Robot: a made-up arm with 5 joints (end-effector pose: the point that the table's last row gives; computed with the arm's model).
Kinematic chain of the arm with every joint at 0, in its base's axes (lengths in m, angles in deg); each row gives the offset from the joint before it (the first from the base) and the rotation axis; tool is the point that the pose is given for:
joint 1: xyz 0 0 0.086 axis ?
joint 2: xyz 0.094 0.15 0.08 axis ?
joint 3: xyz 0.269 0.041 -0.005 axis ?
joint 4: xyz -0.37 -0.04 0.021 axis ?
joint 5: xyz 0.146 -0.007 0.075 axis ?
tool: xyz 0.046 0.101 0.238
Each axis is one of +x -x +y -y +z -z.
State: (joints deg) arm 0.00 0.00 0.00 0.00 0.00
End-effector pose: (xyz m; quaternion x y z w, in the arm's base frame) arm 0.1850 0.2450 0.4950 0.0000 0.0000 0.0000 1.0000
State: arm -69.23 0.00 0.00 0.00 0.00
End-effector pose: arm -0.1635 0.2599 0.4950 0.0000 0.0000 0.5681 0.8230
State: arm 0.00 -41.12 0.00 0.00 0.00
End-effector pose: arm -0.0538 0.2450 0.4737 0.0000 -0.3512 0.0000 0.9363
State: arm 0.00 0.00 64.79 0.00 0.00
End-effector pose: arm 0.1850 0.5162 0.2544 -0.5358 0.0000 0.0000 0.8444
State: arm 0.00 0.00 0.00 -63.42 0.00
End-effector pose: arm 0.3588 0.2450 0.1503 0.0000 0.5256 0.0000 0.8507
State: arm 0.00 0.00 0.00 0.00 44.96
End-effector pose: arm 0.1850 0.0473 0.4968 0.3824 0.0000 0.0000 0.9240
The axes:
joint 1: -z
joint 2: +y
joint 3: -x
joint 4: -y
joint 5: +x

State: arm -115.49 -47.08 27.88 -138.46 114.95
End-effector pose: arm 0.1555 0.0267 0.0190 0.1642 0.5797 -0.0816 0.7939
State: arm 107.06 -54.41 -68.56 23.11 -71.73
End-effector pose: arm 0.1479 0.0310 0.3525 -0.3718 -0.3520 -0.7824 0.3545
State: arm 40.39 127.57 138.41 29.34 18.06
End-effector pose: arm 0.2505 0.4150 0.4203 0.0019 0.4349 0.7201 0.5407
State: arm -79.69 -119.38 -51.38 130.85 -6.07
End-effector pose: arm -0.2088 0.3270 -0.2481 -0.8219 0.2699 0.3802 0.3272
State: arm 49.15 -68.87 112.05 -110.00 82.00
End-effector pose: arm -0.0743 0.2053 0.3121 0.1419 -0.5002 -0.8527 0.0502
